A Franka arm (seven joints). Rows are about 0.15 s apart.
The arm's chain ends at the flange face. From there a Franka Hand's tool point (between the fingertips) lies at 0.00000 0.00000 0.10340 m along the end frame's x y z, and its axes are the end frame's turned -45 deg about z.
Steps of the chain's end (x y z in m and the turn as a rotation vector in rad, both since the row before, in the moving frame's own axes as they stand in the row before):
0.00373 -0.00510 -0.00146 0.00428 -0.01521 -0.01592
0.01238 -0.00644 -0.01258 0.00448 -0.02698 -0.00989
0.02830 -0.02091 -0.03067 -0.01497 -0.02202 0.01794
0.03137 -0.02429 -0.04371 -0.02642 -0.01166 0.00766
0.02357 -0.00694 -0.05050 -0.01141 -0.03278 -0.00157
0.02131 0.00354 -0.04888 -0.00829 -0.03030 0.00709
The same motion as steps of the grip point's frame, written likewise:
0.00543 -0.00239 -0.00147 0.01378 -0.00773 -0.01592
0.01165 0.00191 -0.01262 0.02225 -0.01591 -0.00989
0.03210 0.00469 -0.03071 0.00499 -0.02616 0.01794
0.03657 0.00607 -0.04375 -0.01044 -0.02693 0.00766
0.01834 0.01020 -0.05056 0.01511 -0.03125 -0.00157
0.00975 0.01595 -0.04893 0.01556 -0.02729 0.00709

